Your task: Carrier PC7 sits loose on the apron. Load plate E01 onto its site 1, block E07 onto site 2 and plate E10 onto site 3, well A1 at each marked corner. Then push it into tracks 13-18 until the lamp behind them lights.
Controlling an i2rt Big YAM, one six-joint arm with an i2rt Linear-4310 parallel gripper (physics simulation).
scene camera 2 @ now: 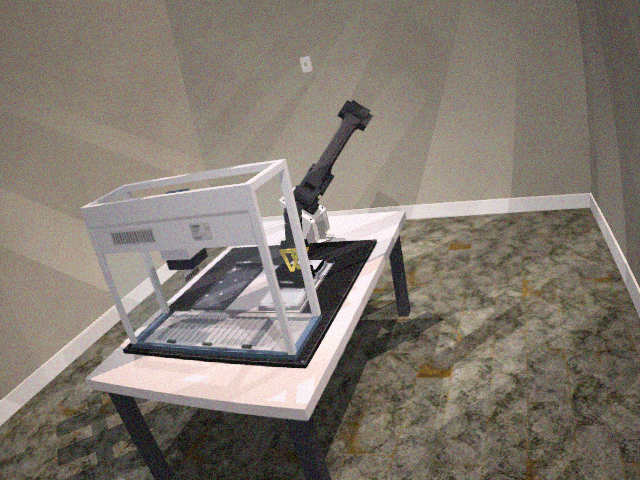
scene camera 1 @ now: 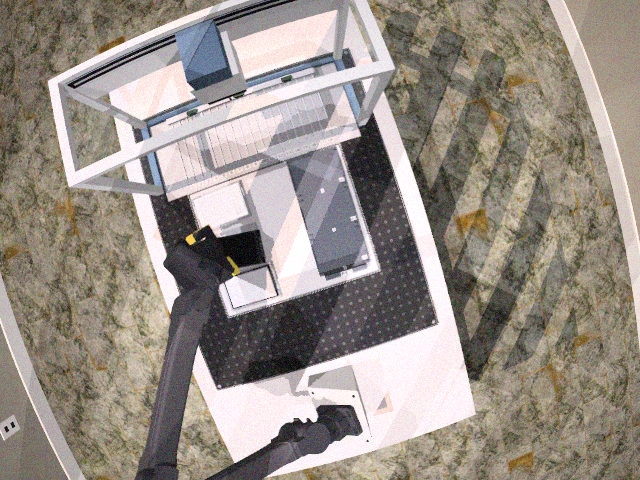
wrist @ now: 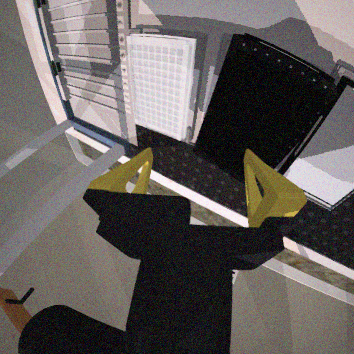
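Seen in the pictures: gripper, between the fingertips: (scene camera 2: 295,270) (scene camera 1: 216,242) (wrist: 196,152); arm's base, origin of its link: (scene camera 1: 341,418).
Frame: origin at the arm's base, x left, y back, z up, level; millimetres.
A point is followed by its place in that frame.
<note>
My gripper (scene camera 1: 212,253) {x 134, y -524, z -58 mm} (scene camera 2: 293,259) {x 134, y -524, z -58 mm} (wrist: 196,152) {x 134, y -524, z -58 mm} is open, its yellow fingers wide apart near the outer edge of a black block or plate (scene camera 1: 244,249) {x 77, y -482, z -80 mm} (wrist: 265,100) {x 72, y -481, z -76 mm}. This block looks skewed against its neighbours in the wrist view. A white well plate (scene camera 1: 219,205) {x 104, y -610, z -106 mm} (scene camera 2: 284,298) (wrist: 161,85) {x 97, y -597, z -105 mm} lies on the track side of it, and a pale plate with a dark outline (scene camera 1: 251,287) {x 101, y -385, z -105 mm} (wrist: 322,180) {x 140, y -384, z -105 mm} on the other side. A long dark grey slab with small white marks (scene camera 1: 330,217) (scene camera 2: 227,284), apparently the carrier, lies across from them. Labels and A1 corners are unreadable.
The ribbed track deck (scene camera 1: 268,121) {x -88, y -776, z -131 mm} (scene camera 2: 206,330) (wrist: 82,50) {x 67, y -783, z -131 mm} stands under a white frame (scene camera 1: 382,67) {x -303, y -685, z 349 mm} (scene camera 2: 268,289) {x 228, y -907, z 79 mm}. Small dark green pieces (scene camera 1: 286,78) {x -172, y -868, z -110 mm} (scene camera 2: 206,343) (wrist: 56,66) {x 94, y -877, z -120 mm} sit along its back. A blue-topped head (scene camera 1: 204,54) {x -41, y -823, z 328 mm} hangs above. A black dotted mat (scene camera 1: 330,320) {x -58, y -228, z -131 mm} surrounds the plates.
</note>
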